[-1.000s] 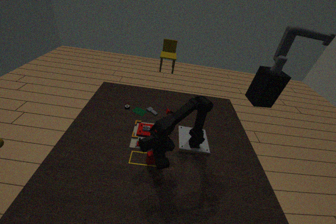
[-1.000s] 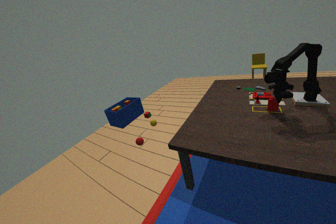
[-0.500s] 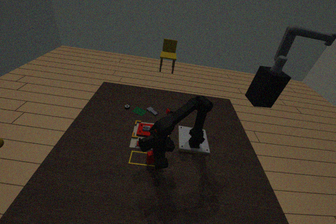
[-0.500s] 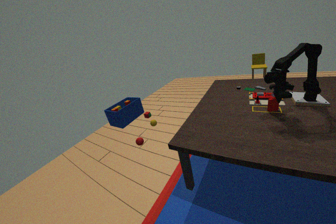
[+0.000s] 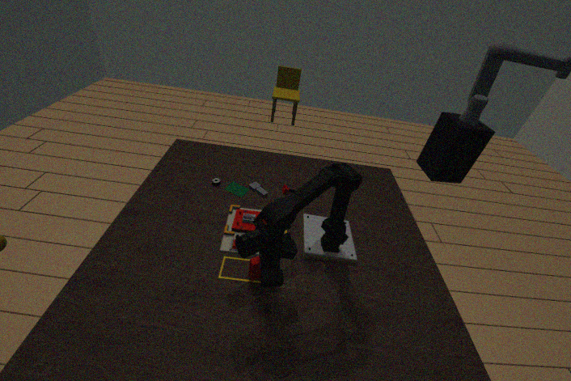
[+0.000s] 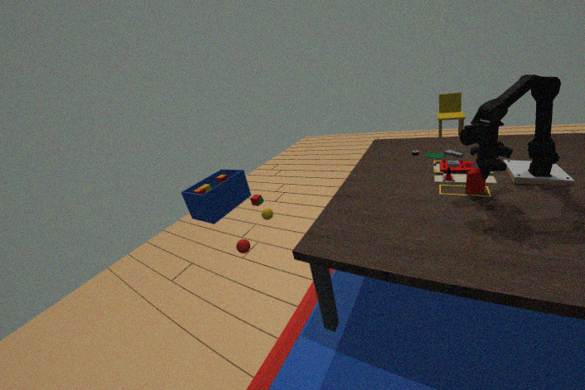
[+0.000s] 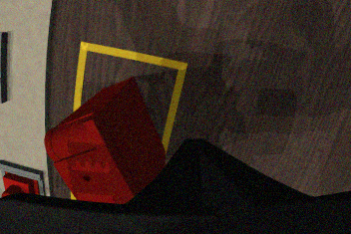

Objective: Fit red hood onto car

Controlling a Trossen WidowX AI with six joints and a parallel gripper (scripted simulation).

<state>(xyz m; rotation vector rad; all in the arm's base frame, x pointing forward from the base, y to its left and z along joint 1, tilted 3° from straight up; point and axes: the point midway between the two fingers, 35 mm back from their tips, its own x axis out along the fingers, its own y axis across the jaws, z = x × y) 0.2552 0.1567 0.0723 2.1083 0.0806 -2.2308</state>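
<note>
Right now my gripper tip is 20 mm short of the red hood, 30 mm to the left of it and 30 mm above it. Also, from my gripper tip: grey piece: 40 mm ahead, 480 mm to the right, 70 mm below; green plate: 140 mm ahead, 470 mm to the right, 80 mm below; grey jig plate: 40 mm ahead, 240 mm to the right, 70 mm below.
</note>
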